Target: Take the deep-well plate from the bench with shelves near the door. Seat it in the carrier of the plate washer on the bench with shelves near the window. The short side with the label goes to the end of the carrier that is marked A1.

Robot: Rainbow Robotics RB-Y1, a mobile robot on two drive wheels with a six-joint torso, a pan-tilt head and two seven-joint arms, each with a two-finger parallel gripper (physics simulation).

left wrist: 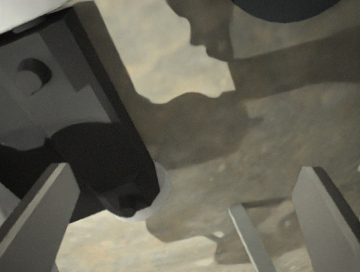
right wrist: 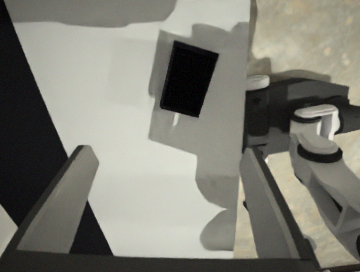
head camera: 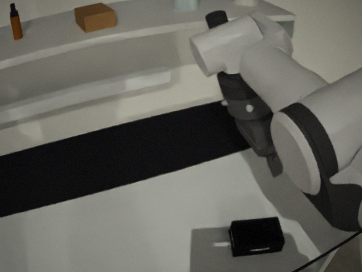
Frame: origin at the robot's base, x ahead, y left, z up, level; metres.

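Seen in the pictures: left gripper, fingertip midpoint: (left wrist: 182,179); right gripper, fingertip midpoint: (right wrist: 168,155) (head camera: 264,156).
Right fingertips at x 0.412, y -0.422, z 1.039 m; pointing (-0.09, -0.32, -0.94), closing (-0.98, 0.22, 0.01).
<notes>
A point is followed by its place in that frame.
The black deep-well plate (head camera: 256,236) @[z 0.799, x 0.380, y -0.427 m] (right wrist: 189,79) @[z 0.767, x 0.380, y -0.435 m] lies flat on the white bench top (head camera: 125,230) @[z 0.764, x 0.585, y -0.165 m] (right wrist: 130,200) @[z 0.764, x 0.618, y -0.129 m], near the bench's edge. A small pale label mark shows on its side in the head camera view. My right gripper (right wrist: 168,155) @[z 1.039, x 0.412, y -0.422 m] is open and empty above the bench; in the right wrist view the plate lies beyond its fingertips. In the head camera view its arm hangs at the upper right. My left gripper (left wrist: 182,179) @[z 0.549, x 0.173, y 0.194 m] is open and empty over the floor. The plate washer and its carrier do not show in these views.
A shelf (head camera: 145,20) @[z 1.220, x 0.788, y -0.347 m] above the bench holds an orange bottle (head camera: 16,26) @[z 1.255, x 0.888, y -0.041 m] and a brown box (head camera: 95,17) @[z 1.253, x 0.792, y -0.224 m]. A black strip (head camera: 115,150) @[z 0.763, x 0.903, y -0.265 m] (right wrist: 25,110) @[z 0.764, x 0.772, y -0.450 m] runs along the bench. The robot's dark base (left wrist: 90,110) @[z 0.191, x 0.038, y 0.071 m] is beside the left fingers.
</notes>
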